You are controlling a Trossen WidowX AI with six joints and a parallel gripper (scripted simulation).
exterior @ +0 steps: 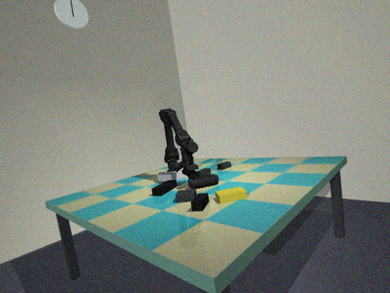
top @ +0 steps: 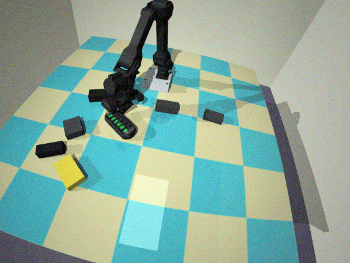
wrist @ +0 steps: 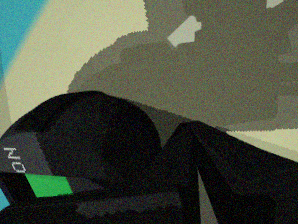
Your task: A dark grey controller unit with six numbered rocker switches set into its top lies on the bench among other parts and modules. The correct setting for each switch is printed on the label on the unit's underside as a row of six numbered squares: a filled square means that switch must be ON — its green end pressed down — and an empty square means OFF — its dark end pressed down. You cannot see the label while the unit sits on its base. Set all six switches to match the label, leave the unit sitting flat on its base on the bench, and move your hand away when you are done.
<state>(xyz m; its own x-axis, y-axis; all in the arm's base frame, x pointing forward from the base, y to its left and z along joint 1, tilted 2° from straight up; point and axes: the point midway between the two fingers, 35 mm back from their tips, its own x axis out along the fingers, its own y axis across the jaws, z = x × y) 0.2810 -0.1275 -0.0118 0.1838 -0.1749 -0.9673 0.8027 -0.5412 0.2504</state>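
Now: gripper tip 11 cm to the left of the long dark block, 9 cm past it and 1 cm below it. The rest, counted from my gripper tip: yellow block 31 cm ahead, 10 cm to the right, 1 cm above.
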